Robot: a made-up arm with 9 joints. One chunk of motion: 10 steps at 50 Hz.
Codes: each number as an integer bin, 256 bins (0 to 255) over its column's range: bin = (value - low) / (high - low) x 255, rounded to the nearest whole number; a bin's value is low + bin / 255 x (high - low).
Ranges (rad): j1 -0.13..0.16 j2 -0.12..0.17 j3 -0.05..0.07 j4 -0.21..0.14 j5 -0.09..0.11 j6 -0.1..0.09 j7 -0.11..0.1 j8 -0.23..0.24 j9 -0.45..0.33
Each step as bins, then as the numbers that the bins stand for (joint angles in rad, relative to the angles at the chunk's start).
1 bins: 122 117 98 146 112 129 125 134 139
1 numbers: 0.0087 0.0131 -0.0039 -0.0096 -0.0022 -0.0039 -0.0071 0.0170 -0.0248
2 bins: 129 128 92 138 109 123 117 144 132
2 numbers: 0.0167 0.0256 -0.0067 -0.0206 -0.0045 -0.0084 -0.0136 0.0354 -0.0462
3 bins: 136 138 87 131 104 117 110 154 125
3 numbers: 0.0247 0.0369 -0.0091 -0.0302 -0.0084 -0.0128 -0.0194 0.0538 -0.0676
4 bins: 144 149 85 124 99 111 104 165 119
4 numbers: 0.0338 0.0495 -0.0100 -0.0398 -0.0124 -0.0173 -0.0244 0.0741 -0.0860
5 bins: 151 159 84 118 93 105 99 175 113
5 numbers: 0.0417 0.0608 -0.0105 -0.0480 -0.0171 -0.0218 -0.0285 0.0925 -0.1044
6 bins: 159 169 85 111 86 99 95 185 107
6 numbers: 0.0508 0.0722 -0.0100 -0.0576 -0.0225 -0.0262 -0.0318 0.1110 -0.1227
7 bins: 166 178 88 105 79 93 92 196 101
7 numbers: 0.0588 0.0824 -0.0086 -0.0659 -0.0280 -0.0307 -0.0342 0.1313 -0.1411
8 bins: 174 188 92 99 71 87 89 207 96
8 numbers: 0.0679 0.0938 -0.0067 -0.0741 -0.0343 -0.0352 -0.0367 0.1515 -0.1564
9 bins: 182 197 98 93 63 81 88 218 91
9 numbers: 0.0770 0.1040 -0.0039 -0.0824 -0.0406 -0.0396 -0.0375 0.1718 -0.1716
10 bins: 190 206 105 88 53 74 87 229 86
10 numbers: 0.0861 0.1143 -0.0006 -0.0892 -0.0484 -0.0449 -0.0384 0.1921 -0.1869
